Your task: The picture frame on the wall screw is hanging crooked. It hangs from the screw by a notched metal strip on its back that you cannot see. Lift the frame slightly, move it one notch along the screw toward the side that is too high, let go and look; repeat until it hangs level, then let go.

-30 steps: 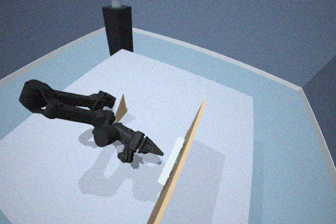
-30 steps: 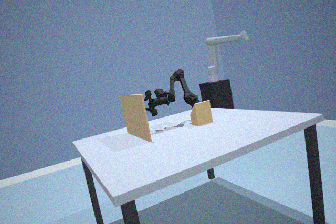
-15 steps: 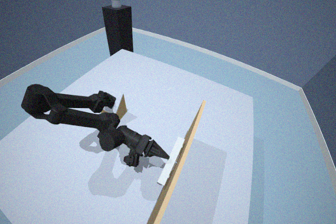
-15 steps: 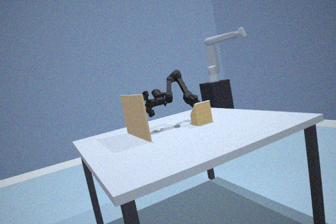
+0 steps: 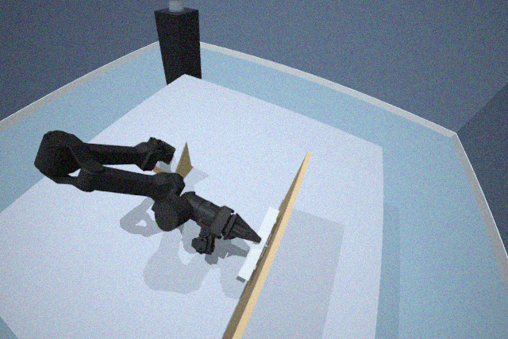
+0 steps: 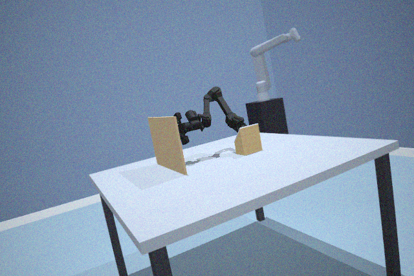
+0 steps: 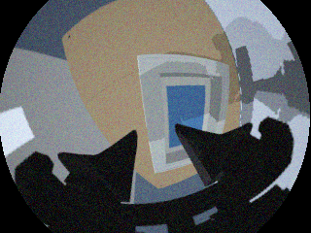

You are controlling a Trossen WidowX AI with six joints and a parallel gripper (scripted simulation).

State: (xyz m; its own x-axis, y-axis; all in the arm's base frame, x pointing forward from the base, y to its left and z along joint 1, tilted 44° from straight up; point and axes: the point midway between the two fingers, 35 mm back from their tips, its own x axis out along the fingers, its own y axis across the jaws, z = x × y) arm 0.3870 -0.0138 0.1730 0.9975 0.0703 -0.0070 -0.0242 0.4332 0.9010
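Now: the picture frame 5 cm below my gripper tip, 1 cm to the left of it and 1 cm ahead of it. Round my gripper tip: board: 6 cm below, 2 cm ahead.
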